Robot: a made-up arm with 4 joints. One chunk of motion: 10 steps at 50 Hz.
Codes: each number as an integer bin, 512 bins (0 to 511) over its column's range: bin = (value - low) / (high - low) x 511, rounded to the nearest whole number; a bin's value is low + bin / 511 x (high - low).
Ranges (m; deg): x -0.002..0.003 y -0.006..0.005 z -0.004..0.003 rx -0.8..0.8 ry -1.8..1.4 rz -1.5..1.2
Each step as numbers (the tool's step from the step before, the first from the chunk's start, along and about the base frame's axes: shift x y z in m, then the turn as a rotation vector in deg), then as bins.
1 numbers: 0.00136 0.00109 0.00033 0.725 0.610 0.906
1 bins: 343 329 316 487 385 455
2 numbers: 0.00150 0.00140 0.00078 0.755 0.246 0.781
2 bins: 358 344 349 497 327 432
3 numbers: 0.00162 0.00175 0.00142 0.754 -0.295 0.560
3 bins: 370 360 396 496 240 390
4 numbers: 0.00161 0.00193 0.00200 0.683 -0.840 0.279
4 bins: 369 368 438 474 153 337
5 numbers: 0.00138 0.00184 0.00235 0.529 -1.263 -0.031
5 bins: 345 364 464 424 86 278
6 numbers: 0.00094 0.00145 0.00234 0.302 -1.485 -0.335
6 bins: 300 346 463 352 50 220
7 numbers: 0.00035 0.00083 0.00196 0.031 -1.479 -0.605
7 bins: 240 317 435 265 51 169
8 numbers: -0.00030 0.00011 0.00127 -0.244 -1.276 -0.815
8 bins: 174 284 385 178 84 130
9 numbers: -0.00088 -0.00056 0.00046 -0.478 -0.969 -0.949
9 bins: 114 253 326 103 133 104
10 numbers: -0.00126 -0.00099 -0.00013 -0.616 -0.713 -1.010
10 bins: 76 233 283 59 174 93
